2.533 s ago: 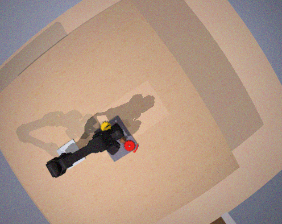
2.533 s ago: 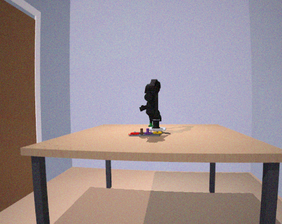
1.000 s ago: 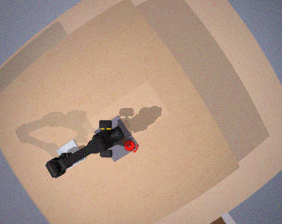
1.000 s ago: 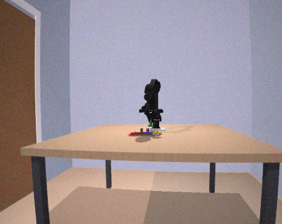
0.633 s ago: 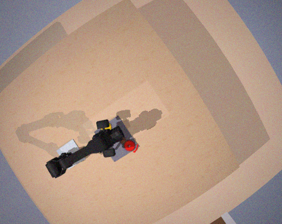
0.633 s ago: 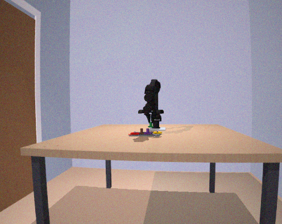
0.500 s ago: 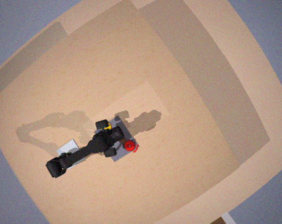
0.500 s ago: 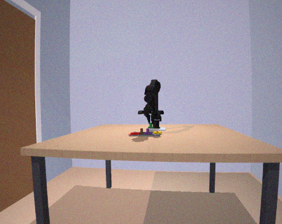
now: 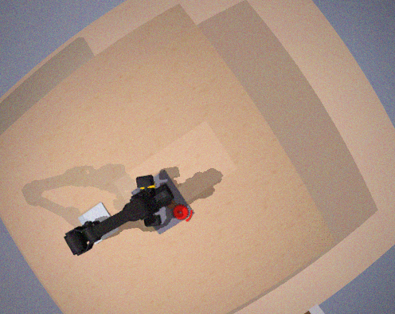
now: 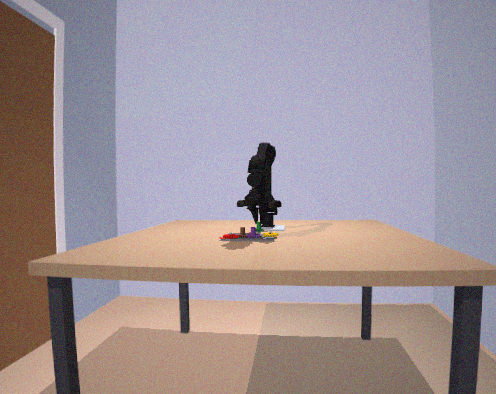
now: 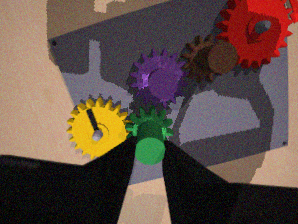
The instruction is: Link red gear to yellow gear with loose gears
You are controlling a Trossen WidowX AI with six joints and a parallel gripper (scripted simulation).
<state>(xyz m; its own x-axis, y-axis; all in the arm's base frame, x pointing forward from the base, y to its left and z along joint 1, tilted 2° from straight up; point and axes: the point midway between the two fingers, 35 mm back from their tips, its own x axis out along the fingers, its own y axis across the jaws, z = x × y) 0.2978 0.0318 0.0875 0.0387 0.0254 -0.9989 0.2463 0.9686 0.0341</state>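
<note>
The purple gear is 40 mm ahead of my gripper tip, 10 mm to the right of it and 30 mm below it. Round my gripper tip: brown gear 50 mm ahead, 50 mm to the right, 30 mm below; green gear 10 mm below; yellow gear 50 mm to the left, 40 mm below.
</note>
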